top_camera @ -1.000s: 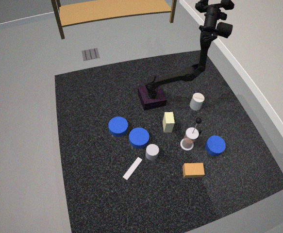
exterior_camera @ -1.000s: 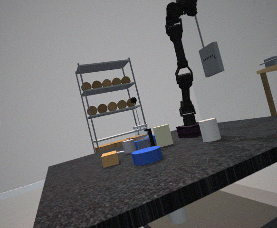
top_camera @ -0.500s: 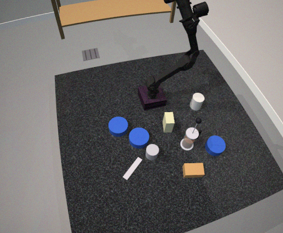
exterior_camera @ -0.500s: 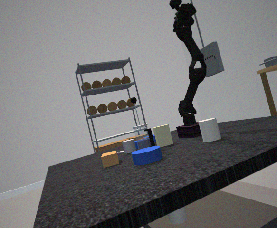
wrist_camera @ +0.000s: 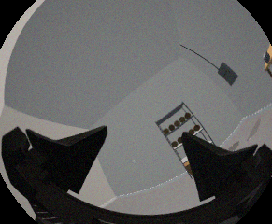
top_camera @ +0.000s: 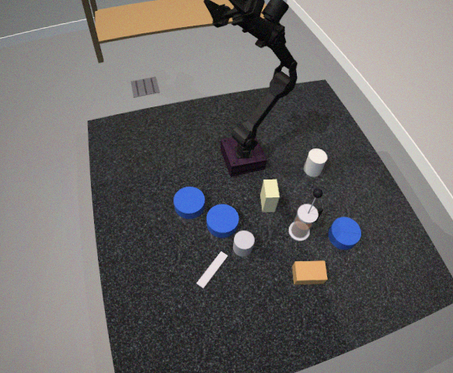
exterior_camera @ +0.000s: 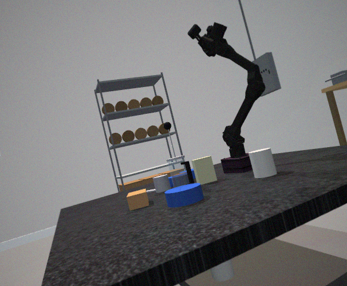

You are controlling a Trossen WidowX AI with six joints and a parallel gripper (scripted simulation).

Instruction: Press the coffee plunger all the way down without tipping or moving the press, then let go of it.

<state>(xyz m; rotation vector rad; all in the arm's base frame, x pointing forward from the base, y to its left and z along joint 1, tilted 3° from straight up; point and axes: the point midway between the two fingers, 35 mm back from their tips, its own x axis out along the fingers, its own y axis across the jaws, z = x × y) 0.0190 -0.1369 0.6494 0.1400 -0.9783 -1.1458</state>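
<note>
Now: gripper tip 610 mm above the coffee press, 350 mm short of it and 310 mm to the right of it. Also, from my gripper tip: white strip: 740 mm below, 460 mm ahead, 50 mm to the right; then orange box: 720 mm below, 530 mm ahead, 280 mm to the left; then grey cylinder: 710 mm below, 390 mm ahead, 70 mm to the left.
</note>
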